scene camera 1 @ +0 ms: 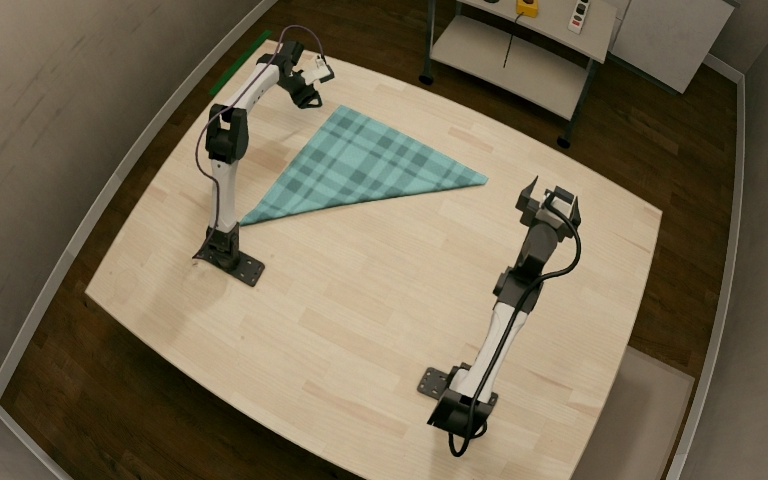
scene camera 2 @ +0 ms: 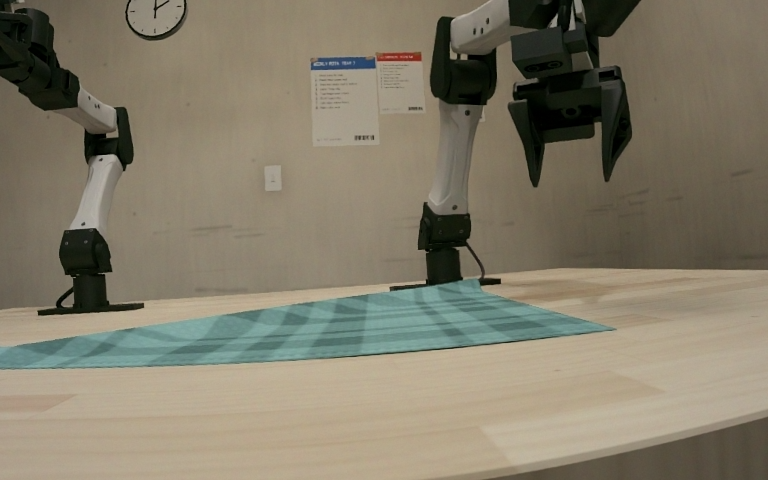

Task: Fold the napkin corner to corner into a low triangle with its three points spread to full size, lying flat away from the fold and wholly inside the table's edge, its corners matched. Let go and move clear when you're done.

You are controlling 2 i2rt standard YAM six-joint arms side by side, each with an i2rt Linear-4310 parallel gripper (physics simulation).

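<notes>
The teal plaid napkin (scene camera 1: pixel 368 161) (scene camera 2: pixel 339 333) lies on the table as a triangle, its long folded edge toward the arm bases and its matched-looking point at the top in scene camera 1. The napkin lies inside the table's edge. The fold stands slightly raised, and one end of it is near the left arm's base. My left gripper (scene camera 1: pixel 312 103) (scene camera 2: pixel 570 182) is open and empty, above the table beyond the napkin's top point in scene camera 1. My right gripper (scene camera 1: pixel 557 188) is open and empty, to the right of the napkin's right point, apart from it.
The wooden table (scene camera 1: pixel 362 283) (scene camera 2: pixel 396 418) carries both arm bases (scene camera 1: pixel 249 268) (scene camera 1: pixel 433 382). A grey cart (scene camera 1: pixel 526 84) stands beyond the table's far edge, with a yellow item (scene camera 1: pixel 526 6) and a power strip (scene camera 1: pixel 578 15) on top. Sheets (scene camera 2: pixel 344 113) and a clock (scene camera 2: pixel 155 19) hang on the wall.
</notes>
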